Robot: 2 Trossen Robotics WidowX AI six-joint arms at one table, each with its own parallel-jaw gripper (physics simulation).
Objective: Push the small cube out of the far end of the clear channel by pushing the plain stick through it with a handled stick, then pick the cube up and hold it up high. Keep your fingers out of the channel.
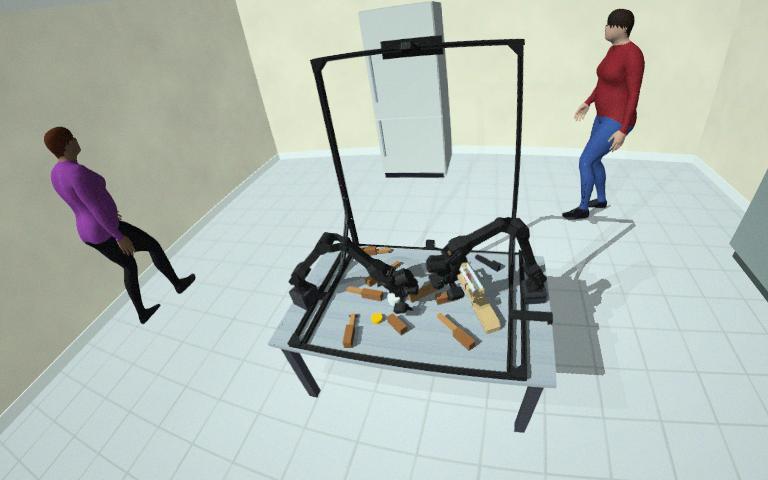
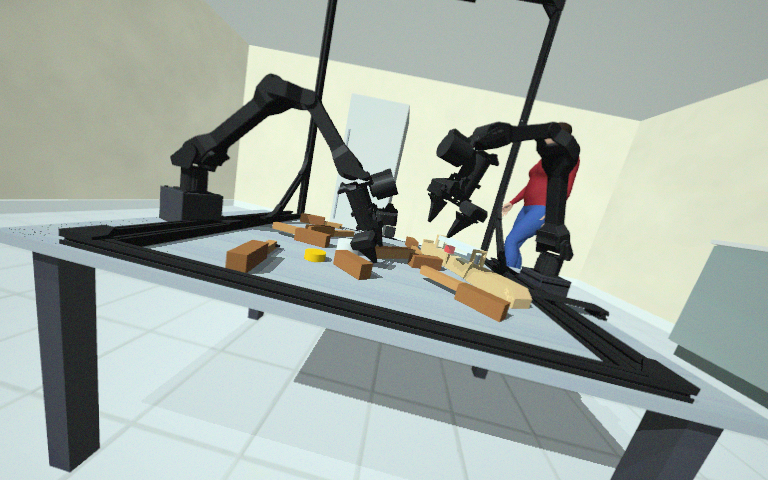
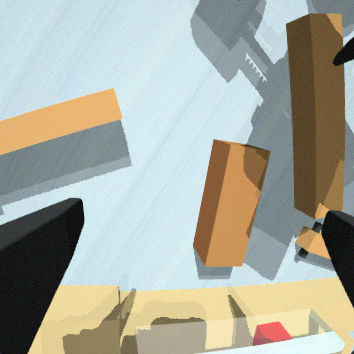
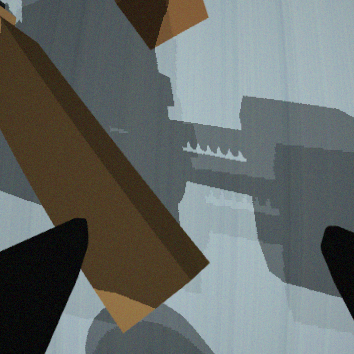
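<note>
The small red cube [image 2: 449, 249] [image 3: 272, 332] sits inside the clear channel [image 3: 320, 341] on a pale wooden base [image 1: 488, 322] [image 2: 498, 285]. My left gripper [image 2: 441, 226] [image 3: 205, 216] is open and empty, above the table beside the channel. My right gripper [image 4: 207, 234] is open and low over the table; a long brown stick [image 1: 421, 292] [image 3: 320, 115] [image 4: 90, 150] lies below it, ungripped. A short plain block [image 2: 425, 261] [image 3: 227, 215] lies between that stick and the channel. A handled stick [image 1: 464, 338] [image 2: 481, 300] lies near the front. Which piece is the plain stick is unclear.
More brown handled sticks [image 1: 370, 293] [image 2: 246, 255] and a brown block [image 1: 397, 324] [image 2: 352, 264] lie around. A yellow disc [image 1: 377, 318] [image 2: 314, 255] and a white round thing [image 1: 392, 298] are near my right gripper. A black frame surrounds the work area.
</note>
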